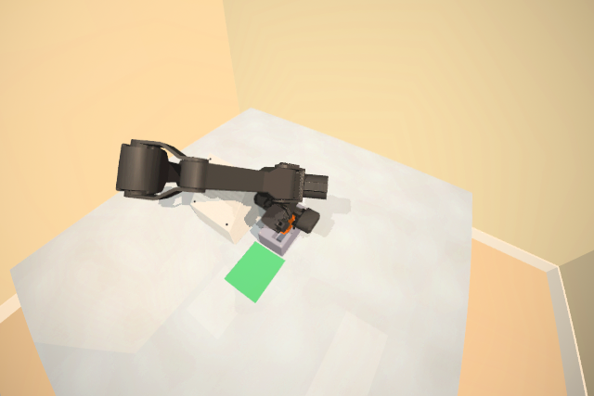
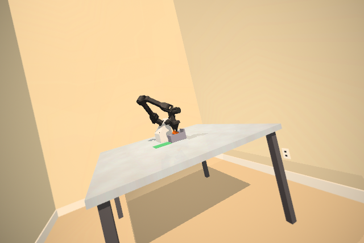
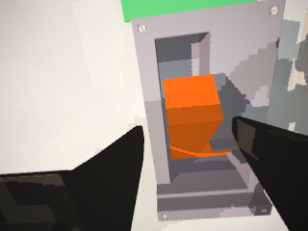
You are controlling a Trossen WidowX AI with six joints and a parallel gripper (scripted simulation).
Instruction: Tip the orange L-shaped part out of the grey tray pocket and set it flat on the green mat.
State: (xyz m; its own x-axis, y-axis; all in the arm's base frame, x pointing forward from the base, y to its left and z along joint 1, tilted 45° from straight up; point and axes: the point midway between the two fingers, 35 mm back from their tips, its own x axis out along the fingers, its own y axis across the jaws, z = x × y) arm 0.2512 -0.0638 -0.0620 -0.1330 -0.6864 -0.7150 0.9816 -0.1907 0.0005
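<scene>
Right now my gripper tip is 4 cm above the orange l-shaped part, 3 cm to the right of it and 1 cm past it. Round my gripper tip: green mat 14 cm to the right, 10 cm below, 4 cm behind.
</scene>
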